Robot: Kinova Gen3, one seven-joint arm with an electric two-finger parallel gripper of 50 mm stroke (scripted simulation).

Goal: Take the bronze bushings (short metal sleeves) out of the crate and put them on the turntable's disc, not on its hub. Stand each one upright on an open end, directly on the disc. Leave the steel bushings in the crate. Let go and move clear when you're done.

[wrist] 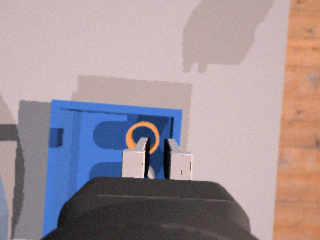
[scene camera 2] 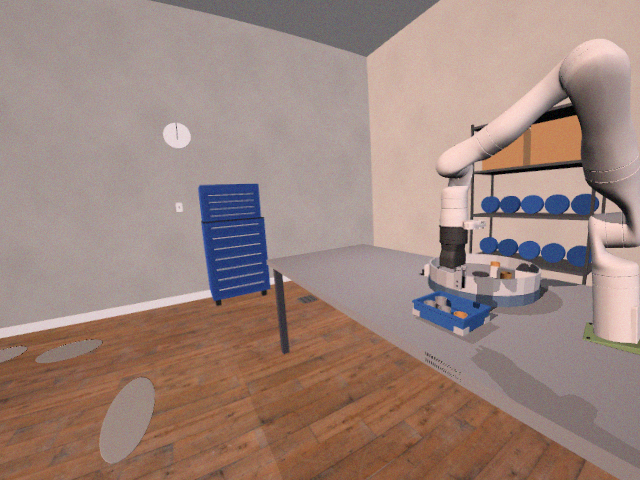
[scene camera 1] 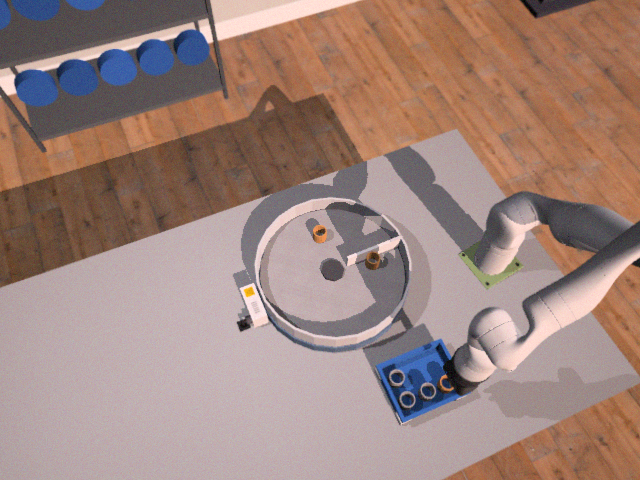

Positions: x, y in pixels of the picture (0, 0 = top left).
Labels:
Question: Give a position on a turntable disc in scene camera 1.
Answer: At 308, 284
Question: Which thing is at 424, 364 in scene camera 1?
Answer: A blue crate.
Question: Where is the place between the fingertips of my gripper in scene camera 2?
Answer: At 459, 287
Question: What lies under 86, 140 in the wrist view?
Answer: A blue crate.

